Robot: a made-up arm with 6 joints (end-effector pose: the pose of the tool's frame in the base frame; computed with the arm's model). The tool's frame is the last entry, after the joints. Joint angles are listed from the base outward.
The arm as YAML. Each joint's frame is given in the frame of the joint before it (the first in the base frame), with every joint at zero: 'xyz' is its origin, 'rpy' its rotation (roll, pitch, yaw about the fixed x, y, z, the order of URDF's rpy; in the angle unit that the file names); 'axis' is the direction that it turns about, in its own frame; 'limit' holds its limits. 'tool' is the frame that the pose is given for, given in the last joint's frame.
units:
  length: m
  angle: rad
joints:
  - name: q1
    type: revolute
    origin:
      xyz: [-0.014, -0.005, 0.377]
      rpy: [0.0, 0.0, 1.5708]
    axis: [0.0, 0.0, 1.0]
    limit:
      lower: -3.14
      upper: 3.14
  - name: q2
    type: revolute
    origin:
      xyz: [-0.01, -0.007, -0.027]
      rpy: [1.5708, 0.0, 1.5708]
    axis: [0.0, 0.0, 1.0]
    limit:
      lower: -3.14
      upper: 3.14
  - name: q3
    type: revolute
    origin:
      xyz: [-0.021, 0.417, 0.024]
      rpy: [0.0, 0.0, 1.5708]
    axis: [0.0, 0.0, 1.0]
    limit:
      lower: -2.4
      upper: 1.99
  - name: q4
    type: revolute
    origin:
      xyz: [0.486, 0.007, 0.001]
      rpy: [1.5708, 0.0, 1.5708]
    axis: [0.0, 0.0, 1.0]
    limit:
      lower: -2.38
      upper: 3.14
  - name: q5
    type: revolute
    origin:
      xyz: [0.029, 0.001, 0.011]
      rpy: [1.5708, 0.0, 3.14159]
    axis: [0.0, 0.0, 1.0]
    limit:
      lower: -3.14
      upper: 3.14
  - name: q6
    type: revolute
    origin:
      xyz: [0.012, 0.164, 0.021]
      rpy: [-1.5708, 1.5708, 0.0]
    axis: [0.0, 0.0, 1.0]
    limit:
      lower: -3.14
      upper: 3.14
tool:
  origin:
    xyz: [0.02, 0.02, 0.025]
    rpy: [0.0, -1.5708, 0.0]
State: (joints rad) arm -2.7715 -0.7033 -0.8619 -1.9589 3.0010 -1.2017
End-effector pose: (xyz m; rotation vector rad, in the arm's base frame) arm 0.4877 0.2501 0.6570 -0.0609 1.1615 -2.6548
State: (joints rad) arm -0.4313 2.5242 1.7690 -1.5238 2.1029 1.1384
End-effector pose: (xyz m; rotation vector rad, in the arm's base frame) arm -0.2140 -0.0977 -0.1170 0.9863 -1.2316 -1.0367
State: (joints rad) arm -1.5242 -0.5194 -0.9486 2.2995 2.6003 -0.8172
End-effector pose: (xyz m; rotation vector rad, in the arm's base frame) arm 0.0829 0.5299 0.6781 1.7399 -0.6353 -1.1608
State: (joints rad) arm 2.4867 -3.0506 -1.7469 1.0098 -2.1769 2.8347
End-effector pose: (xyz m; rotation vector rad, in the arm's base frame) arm -0.2247 0.2259 0.0602 -2.9229 -0.3262 -0.5736
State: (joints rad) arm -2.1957 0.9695 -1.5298 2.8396 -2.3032 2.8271
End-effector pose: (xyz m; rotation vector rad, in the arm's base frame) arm -0.2054 -0.1707 0.9113 -0.5529 1.9397 -1.5467
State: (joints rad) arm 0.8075 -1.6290 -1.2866 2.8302 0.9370 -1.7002
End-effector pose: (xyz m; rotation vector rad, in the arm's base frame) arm -0.3401 -0.2594 -0.3068 -0.5236 0.7286 1.1247
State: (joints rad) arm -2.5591 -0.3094 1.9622 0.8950 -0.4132 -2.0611
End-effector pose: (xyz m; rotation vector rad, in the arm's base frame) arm -0.5015 -0.2772 0.7553 0.4358 -2.9197 0.6578
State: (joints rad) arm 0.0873 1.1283 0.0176 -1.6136 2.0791 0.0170
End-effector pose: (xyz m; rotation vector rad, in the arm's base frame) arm 0.7541 -0.1134 0.6724 -1.4859 2.3206 -0.3509
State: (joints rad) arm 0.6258 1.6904 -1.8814 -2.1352 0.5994 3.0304
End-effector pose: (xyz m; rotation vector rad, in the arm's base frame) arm 0.2701 0.0739 0.9341 0.5646 -1.5934 -0.5630
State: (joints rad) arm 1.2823 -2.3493 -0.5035 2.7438 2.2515 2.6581
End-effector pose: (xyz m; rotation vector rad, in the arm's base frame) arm -0.1230 -0.2215 -0.3584 -1.1407 -1.5990 0.6905
